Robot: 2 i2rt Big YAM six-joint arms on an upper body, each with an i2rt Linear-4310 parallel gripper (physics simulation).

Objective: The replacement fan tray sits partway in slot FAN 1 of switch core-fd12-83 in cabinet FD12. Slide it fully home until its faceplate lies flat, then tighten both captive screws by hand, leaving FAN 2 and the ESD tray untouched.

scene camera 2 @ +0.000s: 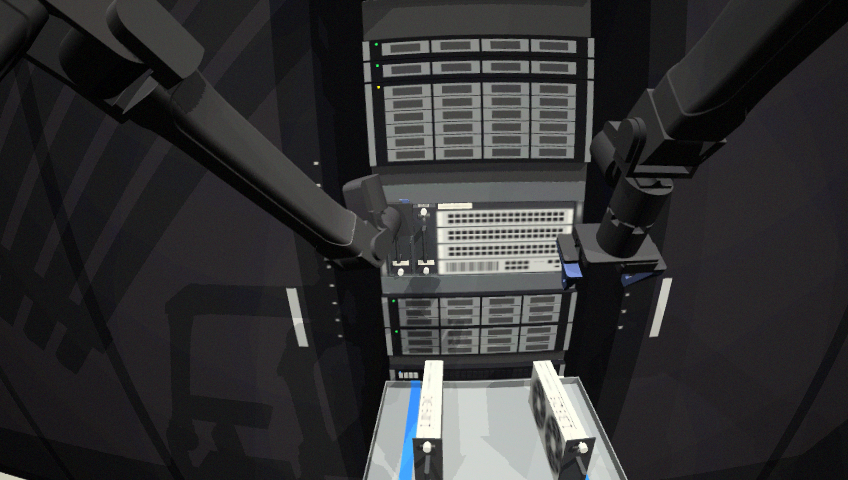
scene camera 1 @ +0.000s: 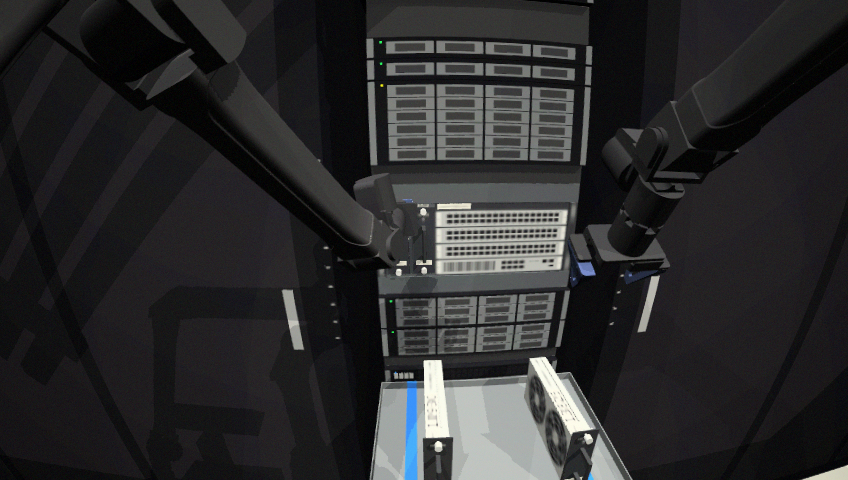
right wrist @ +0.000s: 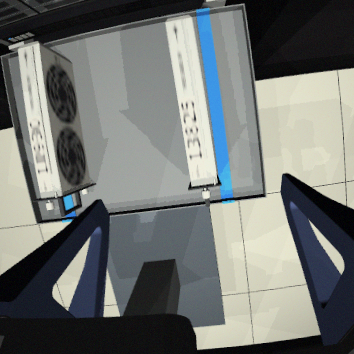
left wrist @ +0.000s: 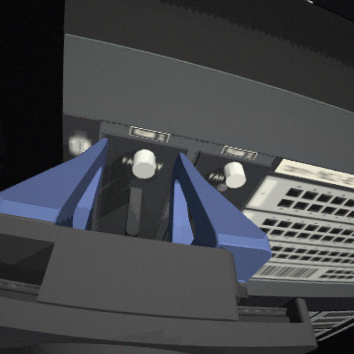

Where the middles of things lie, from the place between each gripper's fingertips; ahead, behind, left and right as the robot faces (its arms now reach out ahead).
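Right gripper: 13 cm to the right of the grey cart tray (scene camera 2: 481,426), 6 cm short of it, 43 cm above it. By its middle, grey cart tray nearer to my right gripper than to my left hand.
Left hand: 200 mm to the left of the grey cart tray, 220 mm past it, 480 mm above it.
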